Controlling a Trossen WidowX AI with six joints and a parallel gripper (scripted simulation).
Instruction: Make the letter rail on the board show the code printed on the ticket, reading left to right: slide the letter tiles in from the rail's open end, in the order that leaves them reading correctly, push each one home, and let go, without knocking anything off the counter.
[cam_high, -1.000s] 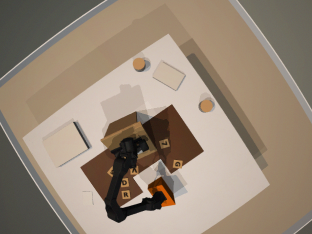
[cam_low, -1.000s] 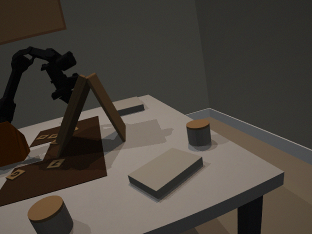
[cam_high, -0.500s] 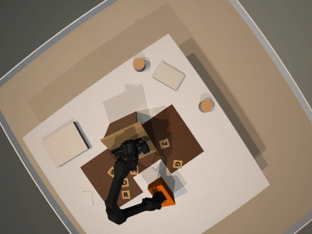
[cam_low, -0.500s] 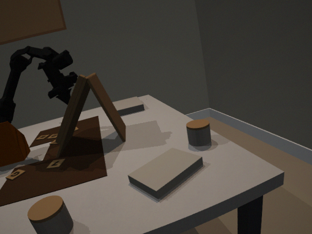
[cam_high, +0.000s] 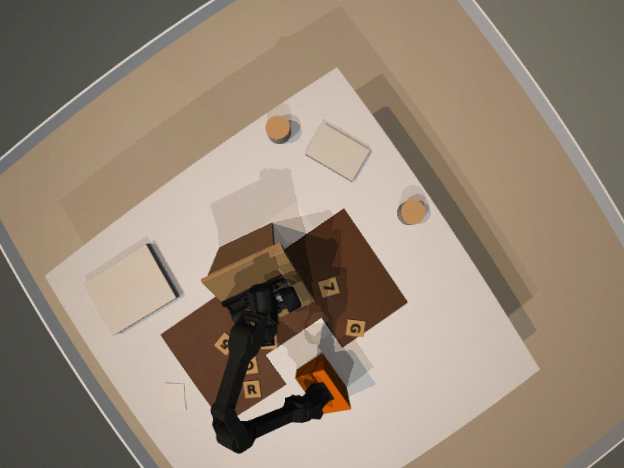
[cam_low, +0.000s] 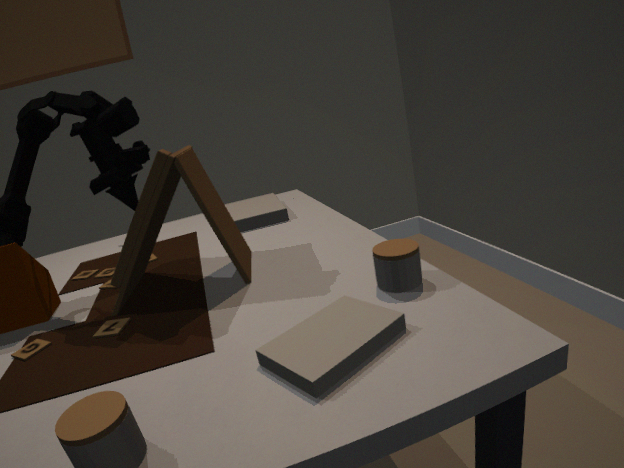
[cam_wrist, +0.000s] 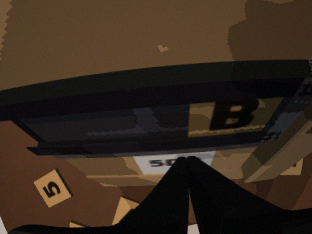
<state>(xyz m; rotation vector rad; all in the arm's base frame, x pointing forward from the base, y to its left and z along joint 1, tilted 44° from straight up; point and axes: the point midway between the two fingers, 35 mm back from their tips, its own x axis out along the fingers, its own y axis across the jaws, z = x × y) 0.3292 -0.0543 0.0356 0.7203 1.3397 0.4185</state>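
My gripper tip is 30 mm past the white ticket, 10 mm to the right of it and 100 mm above it. From my gripper tip the other things lie so: brown mat (130 mm behind, 20 mm to the left, 180 mm below); pale card (140 mm behind, 500 mm to the left, 180 mm below); flat slab (280 mm ahead, 430 mm to the right, 170 mm below).
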